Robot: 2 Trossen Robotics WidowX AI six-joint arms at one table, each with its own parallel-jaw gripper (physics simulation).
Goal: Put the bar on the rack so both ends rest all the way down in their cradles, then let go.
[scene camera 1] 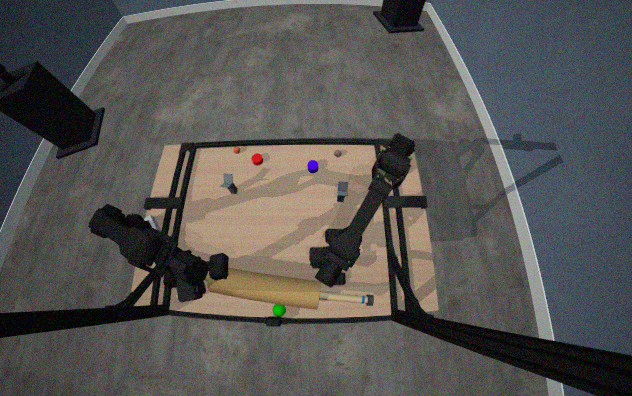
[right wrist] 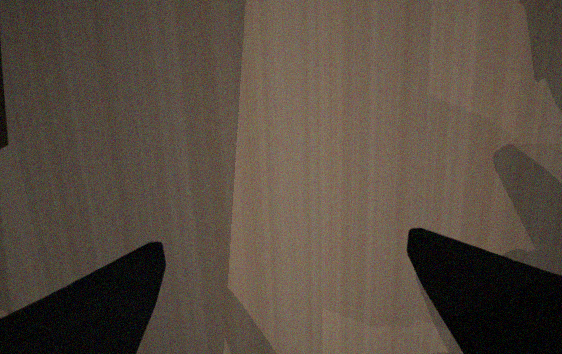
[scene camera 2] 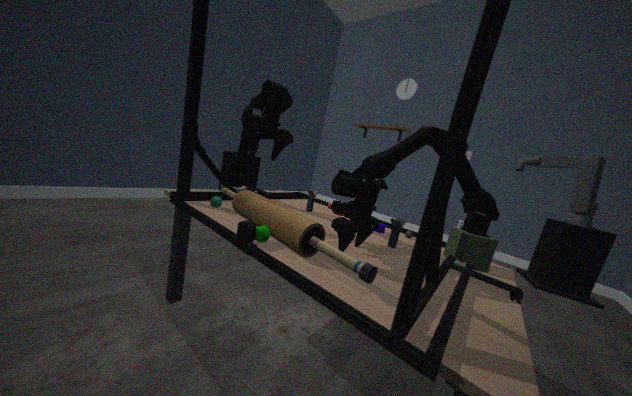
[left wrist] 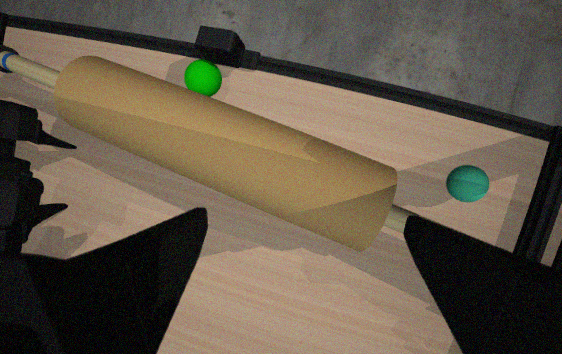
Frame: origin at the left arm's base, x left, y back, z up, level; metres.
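Seen in the pictures: left gripper, fingertip midpoint: (scene camera 1: 212,280) (scene camera 2: 261,159) (left wrist: 307,221); right gripper, fingertip midpoint: (right wrist: 288,246) (scene camera 2: 348,249) (left wrist: 70,176); left arm's base, link origin: (scene camera 2: 234,186); right arm's base, link origin: (scene camera 2: 473,232).
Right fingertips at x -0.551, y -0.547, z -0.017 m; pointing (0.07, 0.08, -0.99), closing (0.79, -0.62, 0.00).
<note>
Pixels of each thing's top centre, then the offset from my right fingertips to it.
- left cradle, top centre: (scene camera 1: 225,180) (scene camera 2: 313,190) dy +0.137, dx +0.470, dz +0.089 m
- right cradle, top centre: (scene camera 1: 343,188) (scene camera 2: 398,219) dy -0.188, dx +0.165, dz +0.089 m
- green ball, top centre: (left wrist: 194,72) (scene camera 2: 263,226) (scene camera 1: 278,310) dy +0.257, dx -0.026, dz +0.029 m
- teal ball, top centre: (left wrist: 478,185) (scene camera 2: 216,196) dy +0.496, dx +0.221, dz +0.026 m
- red cylinder, top centre: (scene camera 1: 256,158) dy -0.023, dx +0.528, dz +0.007 m
- blue cylinder, top centre: (scene camera 1: 312,164) dy -0.188, dx +0.343, dz +0.017 m
The bar (scene camera 1: 270,288) (scene camera 2: 275,220) (left wrist: 225,150), a thick tan roll with thin pale ends, lies on the table along the lower edge in scene camera 1. One end has a blue band and a black cap. The rack shows as two separate grey cradles, a left cradle (scene camera 1: 228,181) (scene camera 2: 310,202) and a right cradle (scene camera 1: 342,189) (scene camera 2: 394,235), both without the bar. My left gripper (scene camera 1: 206,279) (scene camera 2: 281,150) (left wrist: 307,221) is open above the roll's left end, holding nothing. My right gripper (scene camera 2: 351,246) (left wrist: 70,176) (right wrist: 288,246) is open and empty beside the roll, over the table.
A green ball (scene camera 1: 279,310) (scene camera 2: 262,233) (left wrist: 203,78) lies against the roll's outer side. A teal ball (scene camera 2: 216,201) (left wrist: 467,183) lies near the bar's left end. A red cylinder (scene camera 1: 257,159) and a blue cylinder (scene camera 1: 313,166) stand beyond the cradles. Black frame posts (scene camera 2: 187,100) rise around the table.
</note>
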